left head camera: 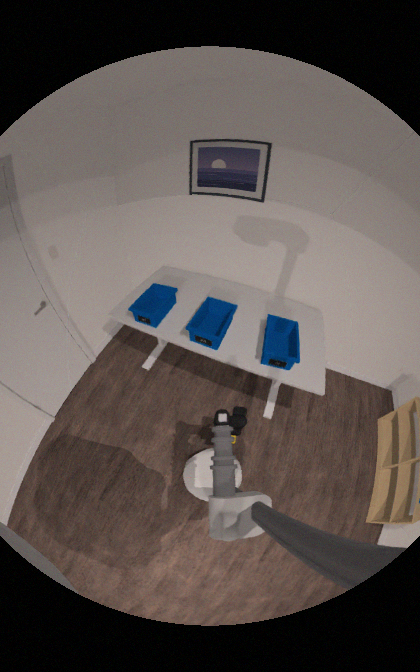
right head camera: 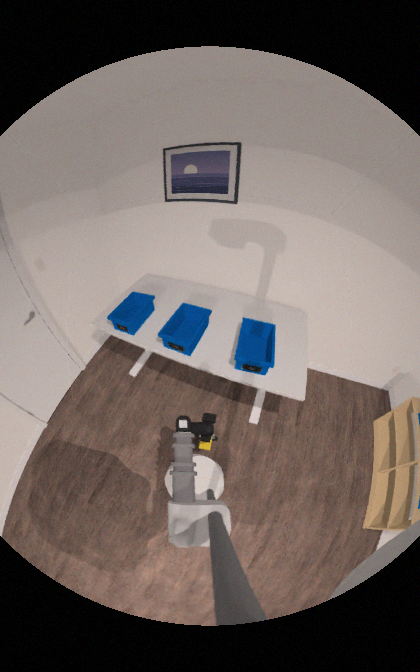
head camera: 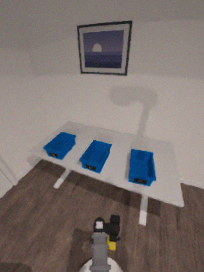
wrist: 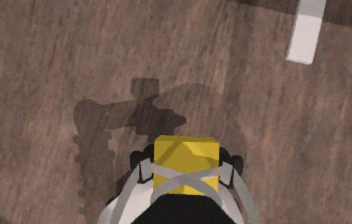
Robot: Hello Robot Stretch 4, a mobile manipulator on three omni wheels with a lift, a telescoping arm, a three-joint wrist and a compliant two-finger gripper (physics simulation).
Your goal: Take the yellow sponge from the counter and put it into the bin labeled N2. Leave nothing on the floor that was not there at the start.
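Frame: origin at the robot's base, x ahead, y left, z up, level; millimetres.
Seen in the pictures: gripper, fingertip midpoint: (wrist: 185, 158).
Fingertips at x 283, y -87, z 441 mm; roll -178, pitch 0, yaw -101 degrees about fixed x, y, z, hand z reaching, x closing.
Note:
A point is followed by its place in that frame.
The yellow sponge (wrist: 186, 156) @(x 294, y -90, z 492 mm) (head camera: 112, 245) @(x 229, y -88, z 489 mm) (right head camera: 205, 444) is pinched between the two fingers of my gripper (wrist: 185, 158) @(x 283, y -87, z 441 mm), which is shut on it, above the floor. A small yellow piece of it also shows in the left head view (left head camera: 233, 439). Three blue bins stand in a row on the white table: a left bin (head camera: 60, 145) @(x 1078, y 445, z 697 mm) (left head camera: 154, 305) (right head camera: 132, 313), a middle bin (head camera: 96, 156) @(x 897, y 24, z 696 mm) (left head camera: 212, 322) (right head camera: 185, 328) and a right bin (head camera: 142, 166) @(x 753, y -414, z 695 mm) (left head camera: 281, 342) (right head camera: 255, 345). Each has a dark label on its front, too blurred to read. The gripper is in front of the table, apart from it.
The white table (head camera: 118, 177) @(x 646, y -168, z 692 mm) (left head camera: 241, 356) (right head camera: 218, 364) stands against the wall, with white feet reaching onto the floor; one foot (wrist: 303, 40) shows in the wrist view. A wooden shelf unit (left head camera: 394, 465) (right head camera: 389, 469) stands at the right. A door is at the left.

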